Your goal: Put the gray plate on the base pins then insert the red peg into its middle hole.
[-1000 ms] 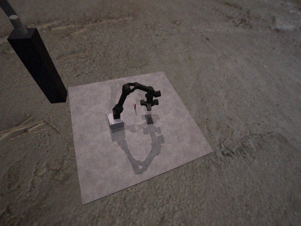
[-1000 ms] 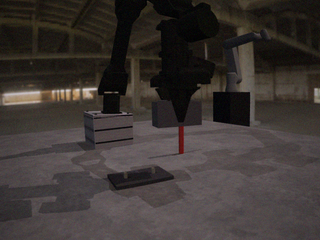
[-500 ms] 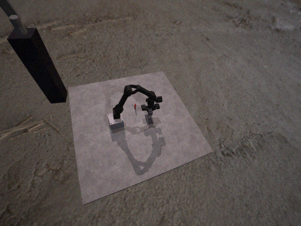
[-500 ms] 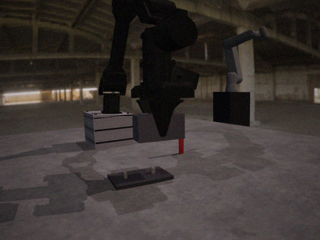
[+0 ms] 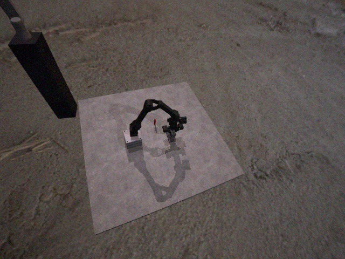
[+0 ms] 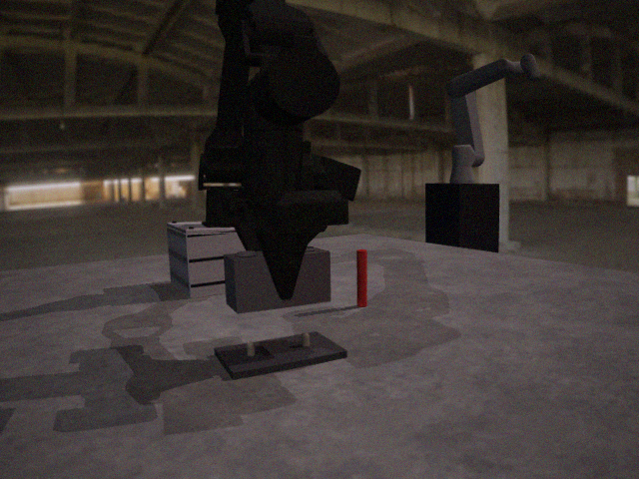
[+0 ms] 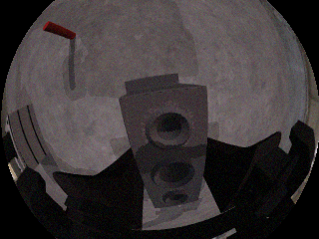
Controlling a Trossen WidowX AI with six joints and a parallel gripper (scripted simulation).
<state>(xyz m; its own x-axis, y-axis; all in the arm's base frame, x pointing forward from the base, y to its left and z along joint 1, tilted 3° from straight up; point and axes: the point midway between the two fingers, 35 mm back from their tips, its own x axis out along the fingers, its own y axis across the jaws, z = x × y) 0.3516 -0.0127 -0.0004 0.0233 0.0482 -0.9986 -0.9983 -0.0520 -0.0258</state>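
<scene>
The dark base is 60 mm below my gripper tip. The rest, counted from my gripper tip: gray plate (30 mm above); then red peg (160 mm to the left, 140 mm behind, 30 mm below).
</scene>
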